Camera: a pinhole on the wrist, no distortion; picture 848 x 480 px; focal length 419.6 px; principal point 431.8 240.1 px. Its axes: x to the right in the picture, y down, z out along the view. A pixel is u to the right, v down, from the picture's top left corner.
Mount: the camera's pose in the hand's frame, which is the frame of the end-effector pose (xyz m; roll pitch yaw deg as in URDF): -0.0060 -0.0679 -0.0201 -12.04 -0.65 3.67
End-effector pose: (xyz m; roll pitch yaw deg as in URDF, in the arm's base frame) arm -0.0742 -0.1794 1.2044 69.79 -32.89 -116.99
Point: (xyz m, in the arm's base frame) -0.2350 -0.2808 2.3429
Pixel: outside the picture
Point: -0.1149 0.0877 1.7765
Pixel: outside the picture
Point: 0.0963 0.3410 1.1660
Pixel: outside the picture
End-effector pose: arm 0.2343 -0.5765 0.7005 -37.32 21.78 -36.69
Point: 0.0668 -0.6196 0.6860
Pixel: behind the camera
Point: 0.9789 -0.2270 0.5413
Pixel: outside the picture
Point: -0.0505 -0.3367 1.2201
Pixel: outside the picture
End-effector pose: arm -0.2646 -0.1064 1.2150 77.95 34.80 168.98
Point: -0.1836 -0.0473 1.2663
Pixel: 131 401
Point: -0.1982 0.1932 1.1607
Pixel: 476 83
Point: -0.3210 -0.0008 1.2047
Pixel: 690 405
